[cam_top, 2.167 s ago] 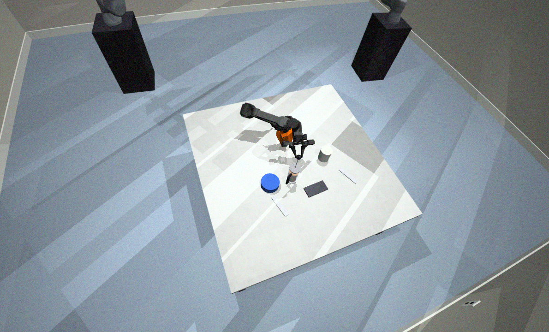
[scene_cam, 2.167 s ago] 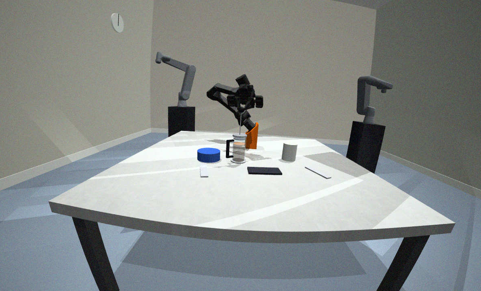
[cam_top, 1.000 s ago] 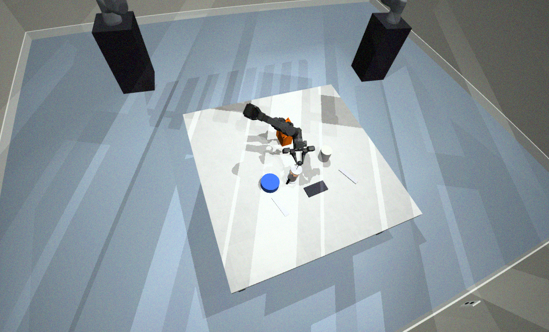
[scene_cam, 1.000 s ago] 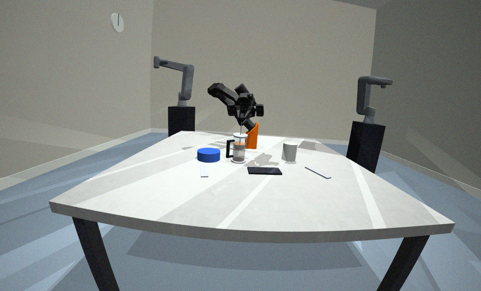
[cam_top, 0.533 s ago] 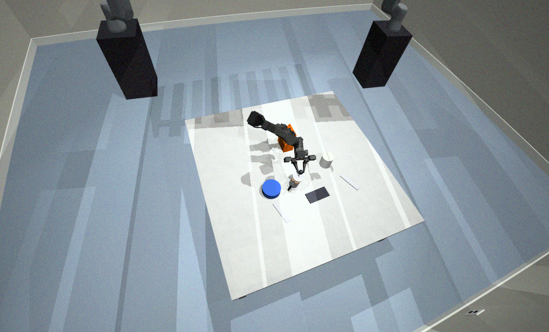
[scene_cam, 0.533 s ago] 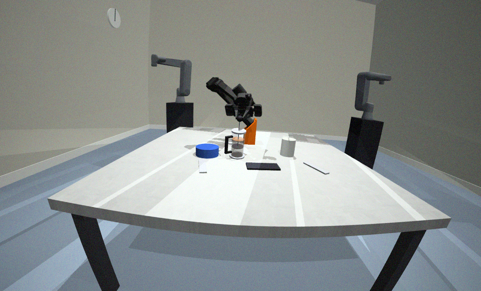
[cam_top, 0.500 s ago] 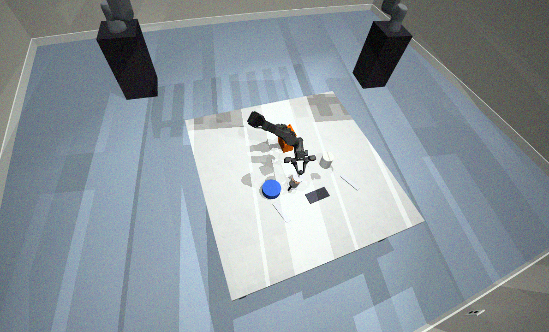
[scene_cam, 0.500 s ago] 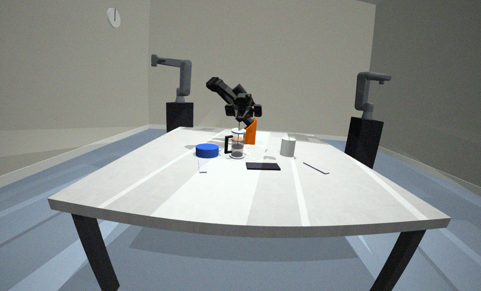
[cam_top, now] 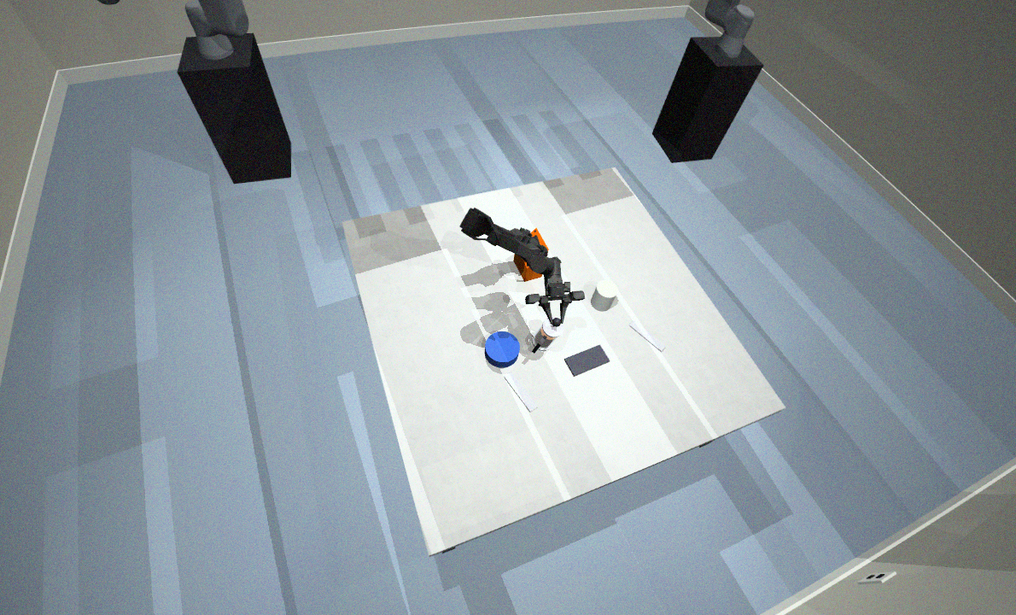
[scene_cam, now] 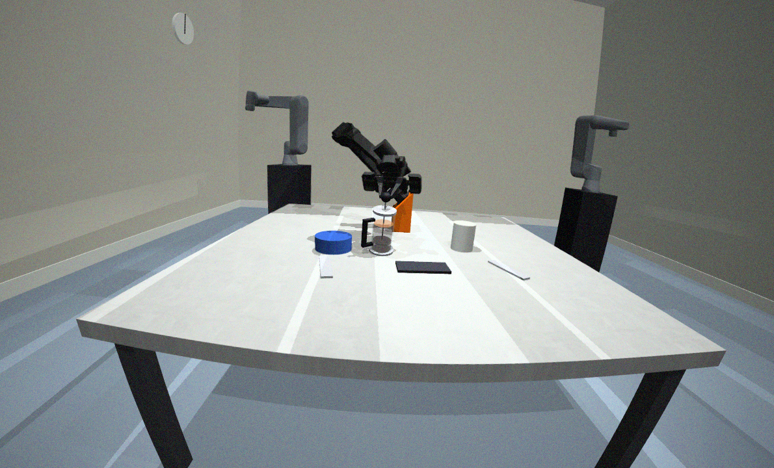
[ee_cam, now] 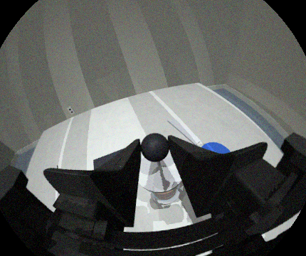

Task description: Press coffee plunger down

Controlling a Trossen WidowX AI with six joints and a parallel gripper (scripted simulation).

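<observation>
Right now the glass coffee press is 9 cm below my gripper tip, 2 cm to the right of it and 1 cm behind it. The rest, counted from my gripper tip: dark flat slab: 18 cm below, 13 cm to the left, 7 cm ahead.
</observation>
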